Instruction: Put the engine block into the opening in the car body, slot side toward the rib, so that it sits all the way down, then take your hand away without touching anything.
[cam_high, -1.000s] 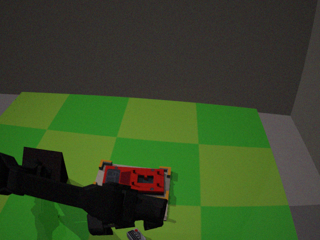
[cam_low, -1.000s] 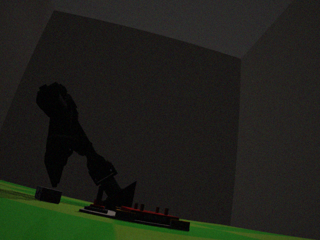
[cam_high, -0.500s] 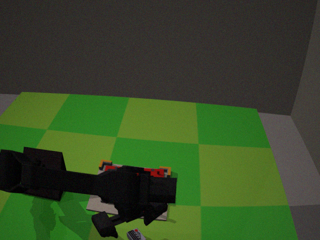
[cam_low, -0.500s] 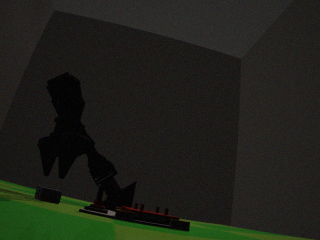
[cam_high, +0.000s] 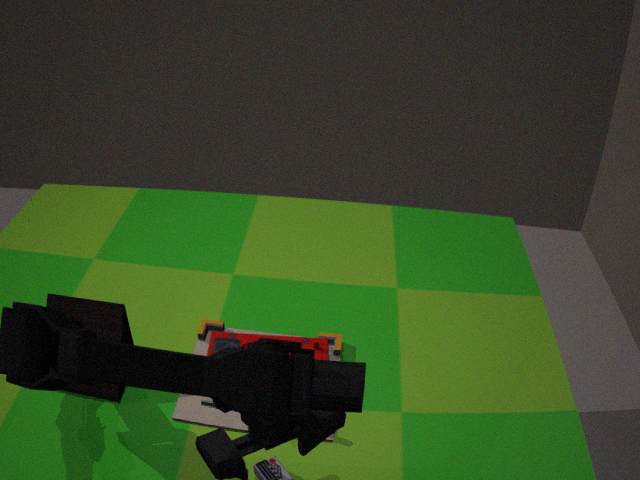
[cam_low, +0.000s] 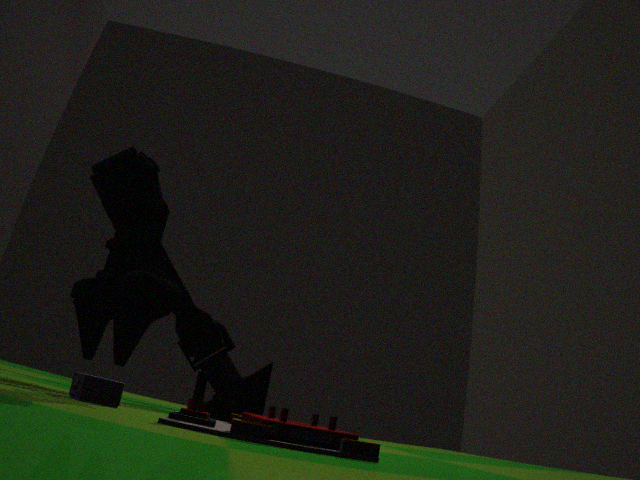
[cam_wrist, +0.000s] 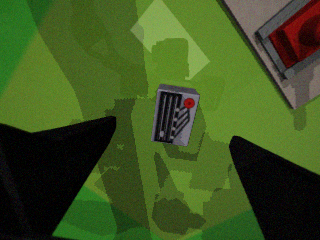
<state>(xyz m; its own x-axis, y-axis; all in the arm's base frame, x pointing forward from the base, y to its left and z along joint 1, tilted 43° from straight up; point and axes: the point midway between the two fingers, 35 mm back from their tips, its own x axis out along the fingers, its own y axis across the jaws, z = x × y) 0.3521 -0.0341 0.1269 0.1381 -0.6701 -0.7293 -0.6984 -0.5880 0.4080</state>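
The grey engine block lies 3 cm below my gripper tip. From my gripper tip the other things lie so: grey base plate (21 cm to the left, 7 cm behind, 4 cm below).
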